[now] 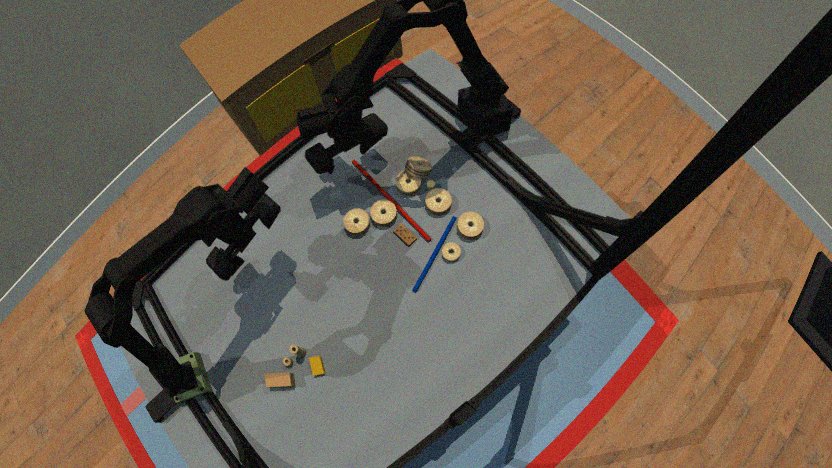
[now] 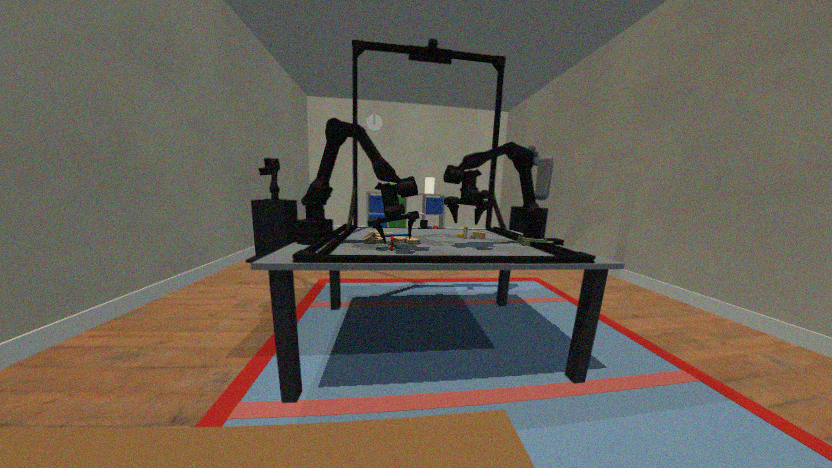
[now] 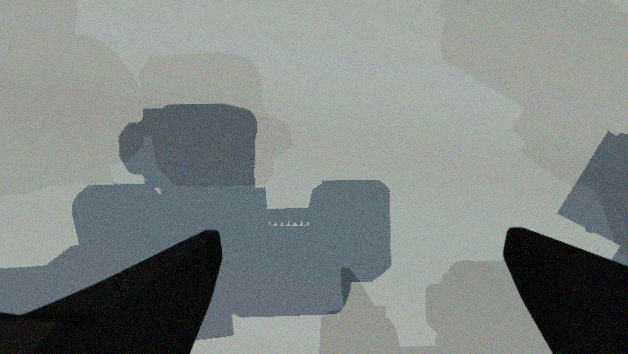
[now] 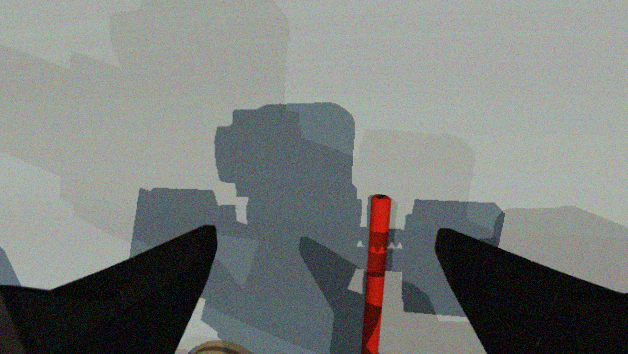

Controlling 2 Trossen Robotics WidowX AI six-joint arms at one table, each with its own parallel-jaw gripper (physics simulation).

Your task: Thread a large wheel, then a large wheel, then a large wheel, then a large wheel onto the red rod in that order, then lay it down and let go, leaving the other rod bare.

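Frame: origin at the left arm's base, x ahead, y right, z down, level; metres.
Seen in the pictures: left gripper, between the fingertips: (image 1: pixel 255 244) (image 2: pixel 466 224) (image 3: pixel 362 243); right gripper, between the fingertips: (image 1: pixel 346 162) (image 2: pixel 397 241) (image 4: pixel 328 237); left arm's base, origin of its link: (image 1: pixel 184 377) (image 2: pixel 532 237); right arm's base, origin of its link: (image 1: pixel 486 98) (image 2: pixel 315 219).
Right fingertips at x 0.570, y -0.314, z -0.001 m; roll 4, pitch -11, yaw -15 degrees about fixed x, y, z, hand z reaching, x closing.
Note:
Pixels of each thing's top centre, then the offset from my right fingertips to it.
- red rod, centre of its top: (image 1: pixel 388 197) (image 2: pixel 392 241) dx +0.056, dy +0.115, dz +0.025 m
- blue rod, centre of its top: (image 1: pixel 435 252) dx +0.092, dy +0.275, dz +0.025 m
- tilted grooved wheel, centre of its top: (image 1: pixel 418 161) (image 2: pixel 369 231) dx +0.145, dy +0.083, dz -0.016 m
- smaller wheel, centre of its top: (image 1: pixel 451 251) dx +0.123, dy +0.289, dz +0.021 m
- brown block with holes, centre of its top: (image 1: pixel 404 234) dx +0.052, dy +0.209, dz +0.026 m
- yellow block, centre of its top: (image 1: pixel 316 365) dx -0.240, dy +0.396, dz +0.019 m
- orange block, centre of its top: (image 1: pixel 277 379) dx -0.333, dy +0.397, dz +0.004 m
The red rod (image 1: pixel 407 216) (image 2: pixel 391 243) (image 4: pixel 374 290) lies bare on the table. The blue rod (image 1: pixel 434 254) lies bare to its right. Large wheels (image 1: pixel 349 224) (image 1: pixel 376 214) lie flat left of the red rod; others (image 1: pixel 431 204) (image 1: pixel 463 228) lie right of it. Another wheel (image 1: pixel 400 185) touches a tilted grooved wheel (image 1: pixel 417 167). A smaller wheel (image 1: pixel 444 254) lies by the blue rod. My right gripper (image 1: pixel 347 146) (image 2: pixel 397 239) (image 4: pixel 328 237) is open above the red rod's upper end, which shows between its fingers. My left gripper (image 1: pixel 247 237) (image 2: pixel 466 222) (image 3: pixel 362 243) is open and empty above the table.
A brown block with holes (image 1: pixel 404 235) lies near the red rod's lower end. Two small spools (image 1: pixel 293 349) (image 1: pixel 286 362), a yellow block (image 1: pixel 316 366) and an orange block (image 1: pixel 279 380) lie at the lower left. Black rails (image 1: pixel 538 203) border the table.

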